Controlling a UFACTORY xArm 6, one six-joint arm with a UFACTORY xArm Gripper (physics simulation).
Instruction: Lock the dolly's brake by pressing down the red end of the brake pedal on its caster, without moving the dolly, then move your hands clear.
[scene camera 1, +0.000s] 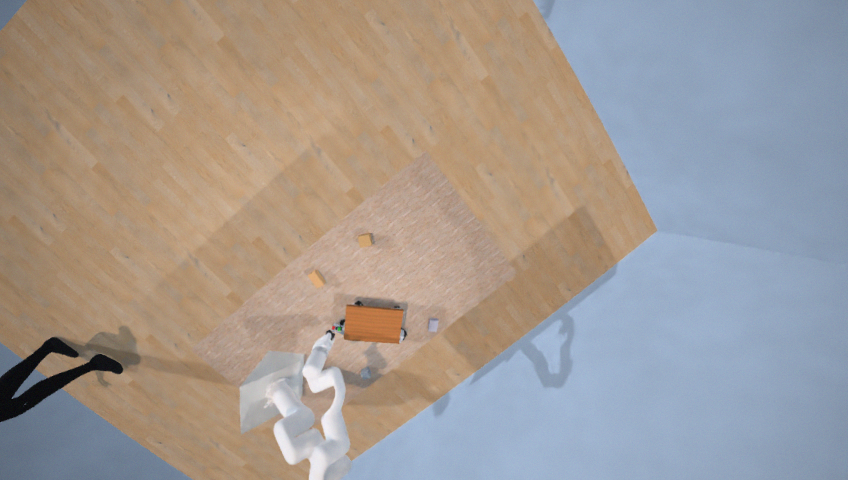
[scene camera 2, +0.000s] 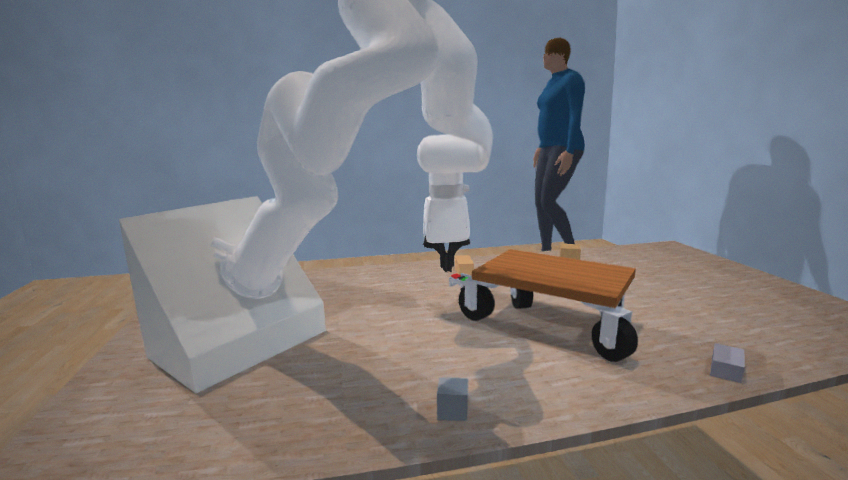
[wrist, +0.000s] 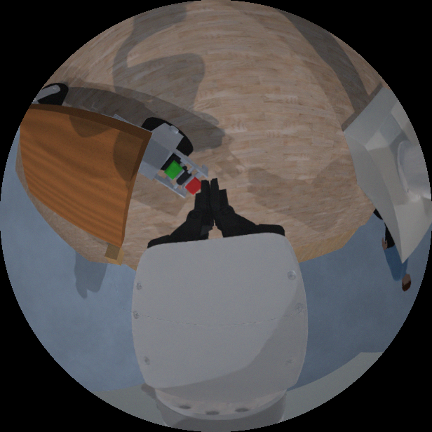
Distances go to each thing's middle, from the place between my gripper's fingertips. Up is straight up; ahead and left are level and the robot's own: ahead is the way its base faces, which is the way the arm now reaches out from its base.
Now: the dolly (scene camera 2: 601, 286) 17 cm ahead of my hand, 17 cm to the right of it and 5 cm below it.
